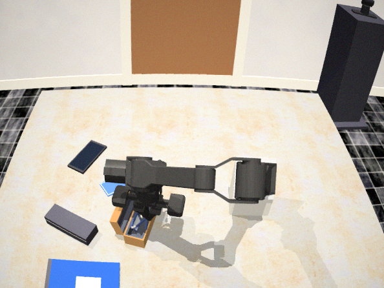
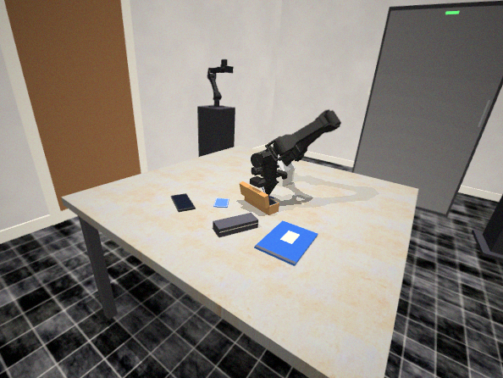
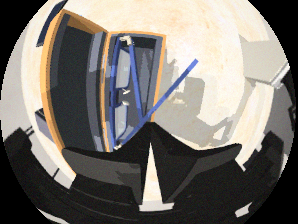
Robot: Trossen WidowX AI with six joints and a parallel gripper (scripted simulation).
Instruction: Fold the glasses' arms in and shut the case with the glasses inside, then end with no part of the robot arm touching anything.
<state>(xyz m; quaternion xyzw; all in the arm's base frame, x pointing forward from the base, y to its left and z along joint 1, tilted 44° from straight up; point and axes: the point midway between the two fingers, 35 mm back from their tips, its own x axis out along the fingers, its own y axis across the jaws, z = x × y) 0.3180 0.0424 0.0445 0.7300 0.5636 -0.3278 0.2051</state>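
My hand is 4 cm short of the orange glasses case, 4 cm above it and 3 cm to the left of it. Also, from my hand: grey box (24 cm ahead, 6 cm below, 1 cm to the right); small blue card (17 cm to the right, 11 cm ahead, 8 cm below).
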